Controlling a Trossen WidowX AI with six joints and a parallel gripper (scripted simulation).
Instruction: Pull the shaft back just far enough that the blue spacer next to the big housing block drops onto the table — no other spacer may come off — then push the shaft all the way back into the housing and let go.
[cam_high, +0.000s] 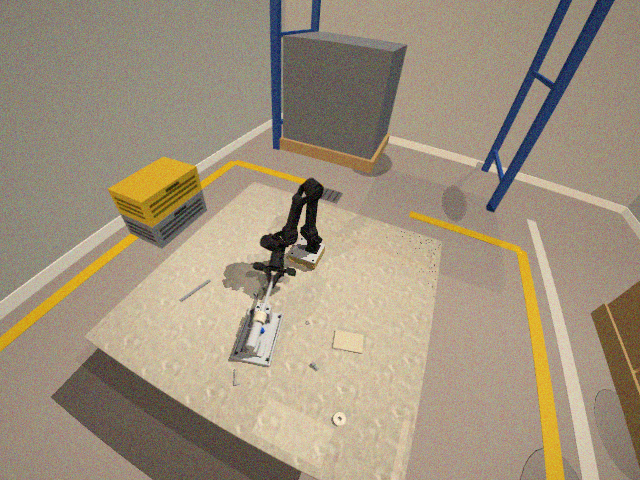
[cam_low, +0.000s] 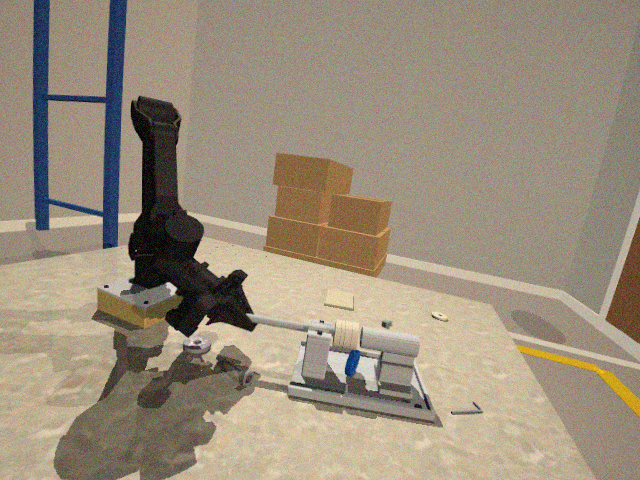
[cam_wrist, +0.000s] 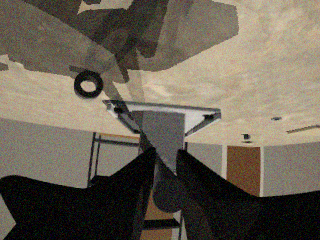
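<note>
Now: gripper tip 70 mm short of the grey shaft, 20 mm to the right of it and 20 mm below it. From my gripper tip the other things lie so: blue spacer (180 mm ahead, 40 mm to the left, 30 mm below); then grey washer (110 mm behind, 60 mm below, 20 mm to the right); then nut (60 mm to the right, 50 mm below, 30 mm ahead).
</note>
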